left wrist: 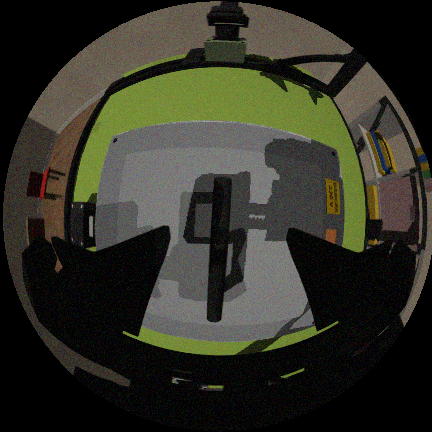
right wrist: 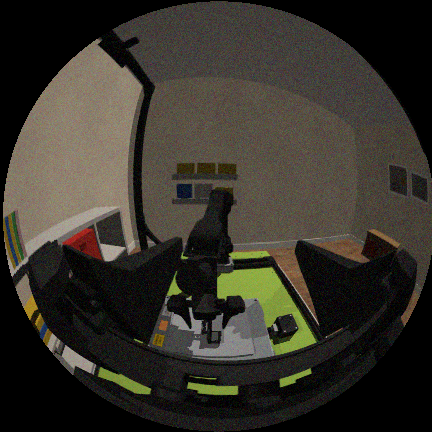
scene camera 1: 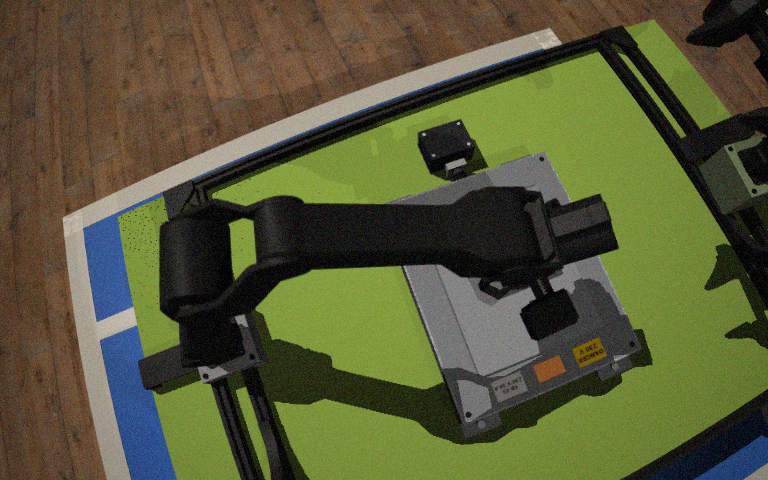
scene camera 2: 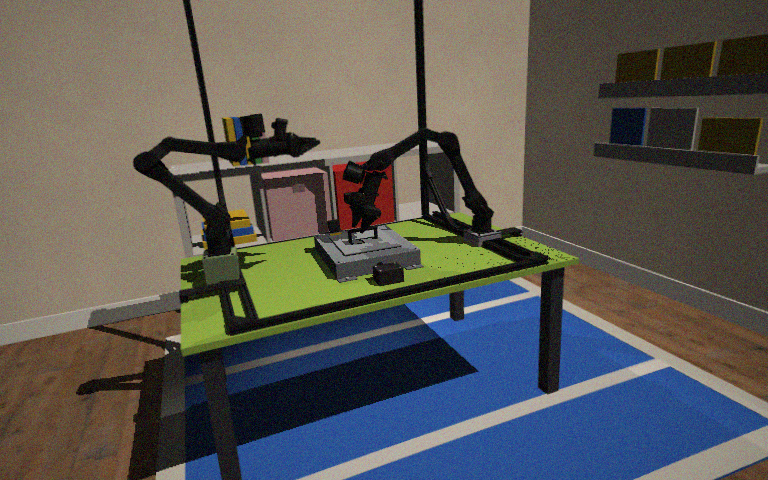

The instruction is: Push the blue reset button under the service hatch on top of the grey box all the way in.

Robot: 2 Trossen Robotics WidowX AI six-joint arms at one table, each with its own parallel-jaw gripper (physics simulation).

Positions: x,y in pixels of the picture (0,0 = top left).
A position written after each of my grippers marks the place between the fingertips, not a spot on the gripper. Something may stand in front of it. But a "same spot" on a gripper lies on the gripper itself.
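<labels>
In the left wrist view my right gripper is out of frame, but you'd find that right gripper in the right wrist view [241,245], in scene camera 1 [715,75] and in scene camera 2 [318,140]. My left gripper shows in both wrist views, the left wrist view and the right wrist view, and it's there in scene camera 1 [530,268] and scene camera 2 [357,230] too. On my left gripper, [left wrist: 337,281] and [right wrist: 186,312] are the same spot. There's a service hatch as well, and on the hatch [scene camera 1: 488,314] and [scene camera 2: 373,235] are the same spot.
</labels>
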